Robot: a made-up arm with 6 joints. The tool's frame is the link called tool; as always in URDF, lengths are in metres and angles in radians.
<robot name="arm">
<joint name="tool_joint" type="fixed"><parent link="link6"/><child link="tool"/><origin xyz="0 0 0" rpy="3.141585 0 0"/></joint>
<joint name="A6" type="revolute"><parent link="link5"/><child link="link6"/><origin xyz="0.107 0 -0.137"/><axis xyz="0 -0.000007 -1"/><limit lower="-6.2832" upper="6.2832"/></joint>
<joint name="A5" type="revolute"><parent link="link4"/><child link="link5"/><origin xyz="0 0 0"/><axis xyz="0 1 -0.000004"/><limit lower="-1.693" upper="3.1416"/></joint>
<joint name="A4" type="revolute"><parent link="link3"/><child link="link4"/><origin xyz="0.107 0 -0.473"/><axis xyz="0 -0.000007 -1"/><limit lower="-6.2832" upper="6.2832"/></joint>
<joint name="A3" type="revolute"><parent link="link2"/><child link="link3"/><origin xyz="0.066 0 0.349"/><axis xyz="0 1 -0.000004"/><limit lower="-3.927" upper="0.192"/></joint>
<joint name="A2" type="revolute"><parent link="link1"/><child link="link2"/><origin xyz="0 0 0"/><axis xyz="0 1 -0.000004"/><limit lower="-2.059" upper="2.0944"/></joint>
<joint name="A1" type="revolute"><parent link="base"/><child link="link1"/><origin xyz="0 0 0.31"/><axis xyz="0 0 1"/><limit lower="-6.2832" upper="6.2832"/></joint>
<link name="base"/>
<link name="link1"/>
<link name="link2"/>
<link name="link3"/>
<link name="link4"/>
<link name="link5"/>
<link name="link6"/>
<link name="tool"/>
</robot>
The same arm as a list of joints. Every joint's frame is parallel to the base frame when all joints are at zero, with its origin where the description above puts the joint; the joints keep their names.
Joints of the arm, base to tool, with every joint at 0 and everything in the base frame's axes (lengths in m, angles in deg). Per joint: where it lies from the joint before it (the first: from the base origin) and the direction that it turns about. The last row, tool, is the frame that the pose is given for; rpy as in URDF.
A1: axis 0 0 1 origin 0 0 0.31
A2: axis 0 1 0 origin 0 0 0
A3: axis 0 1 0 origin 0.066 0 0.349
A4: axis 0 0 -1 origin 0.107 0 -0.473
A5: axis 0 1 0 origin 0 0 0
A6: axis 0 0 -1 origin 0.107 0 -0.137
tool: origin 0 0 0 rpy 180 0 0
Joint limits (deg, base to tool): -360..360 -117.97..120 -225..11 -360..360 -97..180 -360..360

